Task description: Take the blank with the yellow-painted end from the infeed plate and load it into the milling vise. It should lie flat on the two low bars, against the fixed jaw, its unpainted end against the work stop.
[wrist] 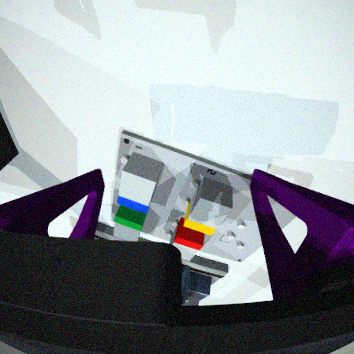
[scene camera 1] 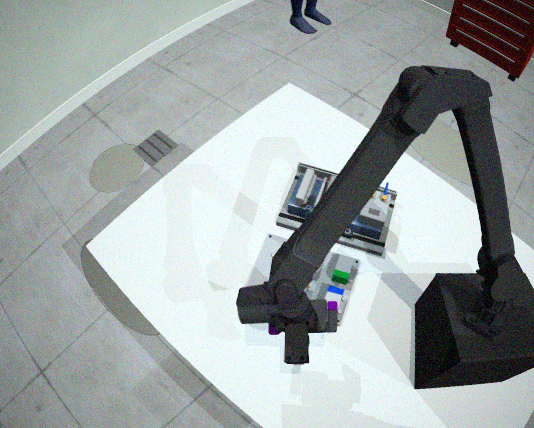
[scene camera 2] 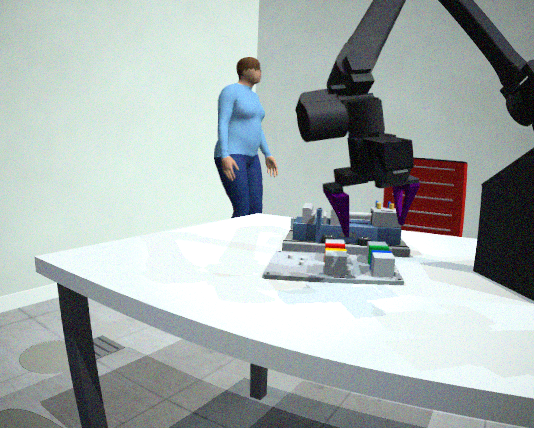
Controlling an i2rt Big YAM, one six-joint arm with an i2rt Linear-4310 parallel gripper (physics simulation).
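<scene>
The blank with the yellow-painted end (scene camera 2: 335, 262) (wrist: 208, 207) lies on the infeed plate (scene camera 2: 281, 266) (wrist: 224, 250) (scene camera 1: 350, 263), its yellow end next to a red-ended blank (scene camera 2: 335, 243) (wrist: 190, 236). The arm mostly hides it in scene camera 1. My gripper (scene camera 1: 303, 318) (scene camera 2: 374, 229) (wrist: 176, 176) is open and empty, fingers pointing down, above the plate. In the wrist view the yellow-ended blank lies between the fingers, nearer the right one. The blue milling vise (scene camera 1: 369, 228) (scene camera 2: 310, 232) (wrist: 199, 283) stands behind the plate; the arm covers part of it. Its low bars cannot be made out.
A blue-ended blank (scene camera 2: 383, 264) (wrist: 136, 187) and a green-ended blank (scene camera 2: 378, 246) (wrist: 131, 217) (scene camera 1: 341, 276) lie beside it on the plate. Small pegs (wrist: 241, 224) stand on the plate. A person (scene camera 2: 241, 120) and a red cabinet (scene camera 1: 492, 32) (scene camera 2: 440, 200) are beyond the table.
</scene>
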